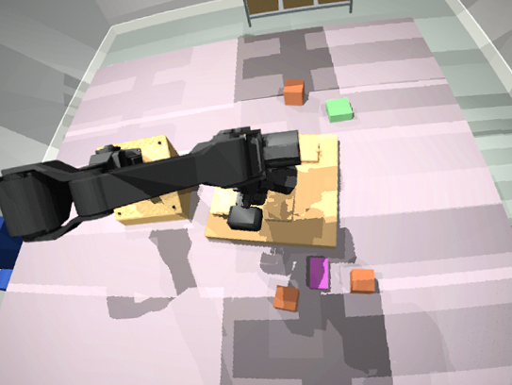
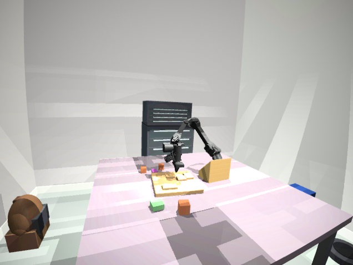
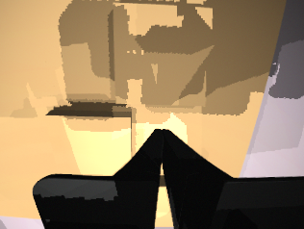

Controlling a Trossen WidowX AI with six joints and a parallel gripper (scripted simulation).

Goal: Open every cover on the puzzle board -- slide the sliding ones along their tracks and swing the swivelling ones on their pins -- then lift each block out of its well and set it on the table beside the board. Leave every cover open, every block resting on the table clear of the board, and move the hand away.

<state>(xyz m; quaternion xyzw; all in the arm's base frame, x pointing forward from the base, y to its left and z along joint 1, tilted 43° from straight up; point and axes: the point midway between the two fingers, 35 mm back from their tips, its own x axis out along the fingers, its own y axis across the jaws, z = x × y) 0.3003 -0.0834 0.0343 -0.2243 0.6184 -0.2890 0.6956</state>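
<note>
The wooden puzzle board is 70 mm to the left of my gripper tip, 30 mm below it and 20 mm ahead of it. From my gripper tip the other things lie so: orange block 360 mm to the left, 90 mm ahead, 20 mm below; green block 290 mm to the left, 210 mm ahead, 40 mm below.
</note>
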